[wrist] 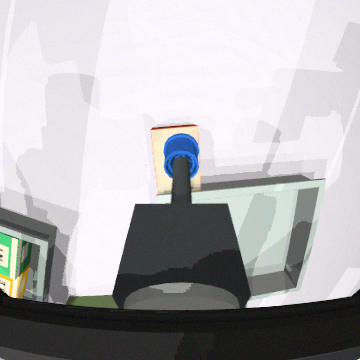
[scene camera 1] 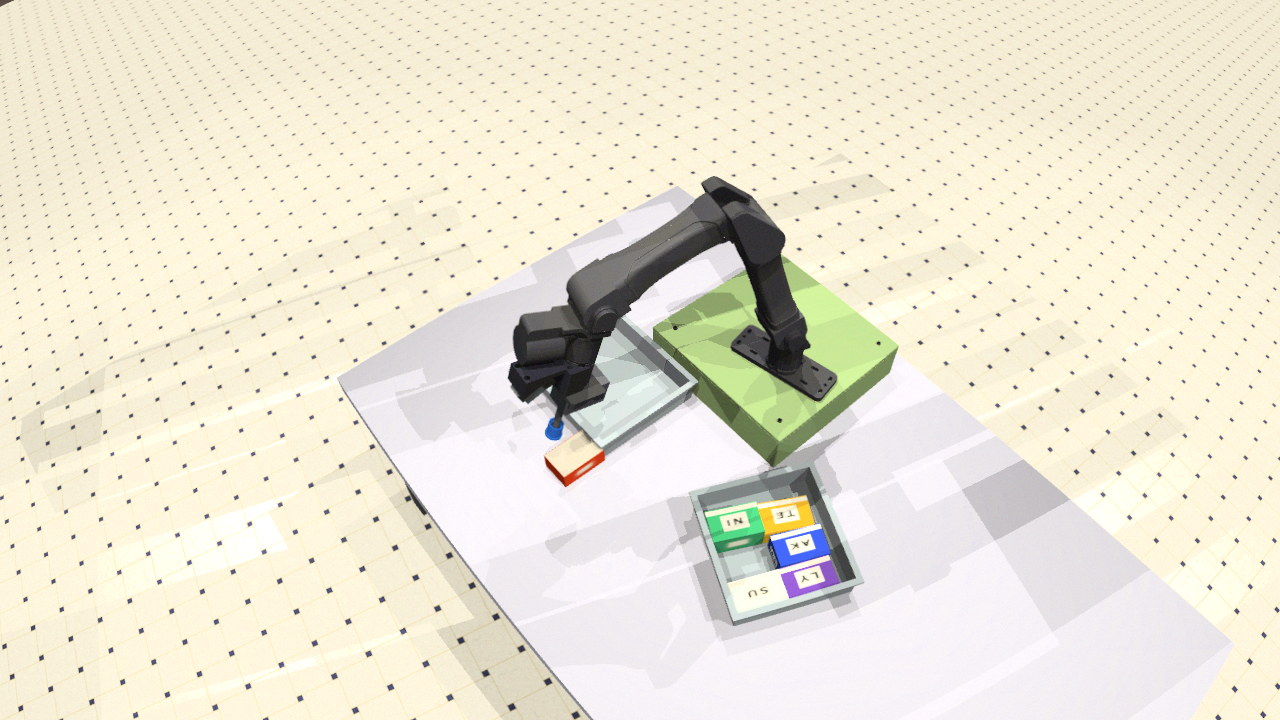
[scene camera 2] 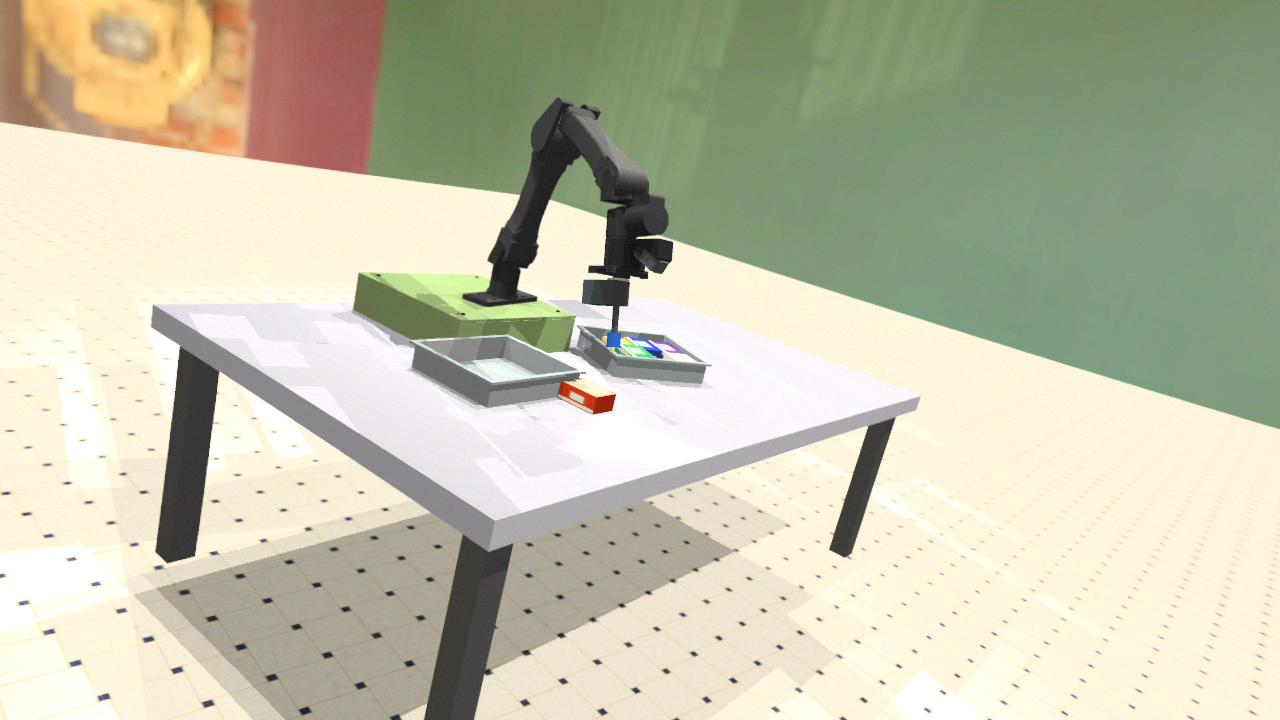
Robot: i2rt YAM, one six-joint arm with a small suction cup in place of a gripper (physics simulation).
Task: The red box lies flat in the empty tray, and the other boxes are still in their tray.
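Frame: origin at the arm's base, x ahead, y left, z up, level; centimetres.
Where they show: hand at its tool point: (wrist: 180, 149) (scene camera 1: 553, 433) (scene camera 2: 613, 347); arm's base at its link origin: (scene camera 1: 783, 363) (scene camera 2: 501, 299).
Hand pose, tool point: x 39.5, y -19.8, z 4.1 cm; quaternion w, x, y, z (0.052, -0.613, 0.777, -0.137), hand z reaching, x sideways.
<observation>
Each offset is from my tool point to the top centre of the thing.
The red box @[dz -9.2, dx -3.4, dy +0.6 cm] (scene camera 1: 573, 460) (scene camera 2: 587, 396) (wrist: 160, 165) has a cream top face and red sides. It lies on the table just outside the empty grey tray @[dz -7.6, dx -19.9, dy -5.6 cm] (scene camera 1: 635, 394) (scene camera 2: 528, 390) (wrist: 270, 215), by one corner. My suction cup (scene camera 1: 554, 429) (scene camera 2: 613, 339) (wrist: 181, 150) is blue, off and empty, raised above the red box. The second grey tray @[dz -7.6, dx -11.1, dy +38.1 cm] (scene camera 1: 742, 559) (scene camera 2: 662, 373) (wrist: 42, 227) holds a green box @[dz -7.6, dx -9.3, dy +31.0 cm] (scene camera 1: 736, 528), an orange box @[dz -8.8, dx -16.2, dy +36.7 cm] (scene camera 1: 787, 514), a blue box @[dz -8.6, dx -12.9, dy +42.0 cm] (scene camera 1: 801, 546), a purple box @[dz -8.7, dx -8.9, dy +46.6 cm] (scene camera 1: 810, 579) and a white box @[dz -8.6, dx -1.6, dy +41.4 cm] (scene camera 1: 757, 591).
The green base block (scene camera 1: 733, 295) (scene camera 2: 429, 300) under the arm stands beside the empty tray. The table's front edge (scene camera 2: 716, 461) runs beyond the red box. The arm hides part of the empty tray in scene camera 1.
</observation>
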